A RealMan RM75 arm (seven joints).
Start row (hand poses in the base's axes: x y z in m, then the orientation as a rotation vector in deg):
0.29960 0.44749 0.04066 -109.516 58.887 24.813
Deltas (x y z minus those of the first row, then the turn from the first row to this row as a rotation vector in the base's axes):
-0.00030 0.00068 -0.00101 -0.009 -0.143 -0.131
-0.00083 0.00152 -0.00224 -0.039 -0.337 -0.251
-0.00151 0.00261 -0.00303 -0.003 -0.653 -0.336
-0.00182 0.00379 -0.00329 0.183 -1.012 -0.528
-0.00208 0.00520 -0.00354 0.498 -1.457 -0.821
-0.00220 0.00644 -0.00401 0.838 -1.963 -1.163
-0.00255 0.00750 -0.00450 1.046 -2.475 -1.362
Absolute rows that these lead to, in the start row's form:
0.29930 0.44817 0.03965 -109.452 58.917 24.592
0.29877 0.44901 0.03842 -109.415 58.913 24.317
0.29809 0.45010 0.03763 -109.344 58.770 23.970
0.29778 0.45128 0.03737 -109.078 58.638 23.586
0.29752 0.45269 0.03712 -108.640 58.491 23.116
0.29740 0.45393 0.03665 -108.152 58.337 22.571
0.29705 0.45499 0.03616 -107.864 58.101 22.044

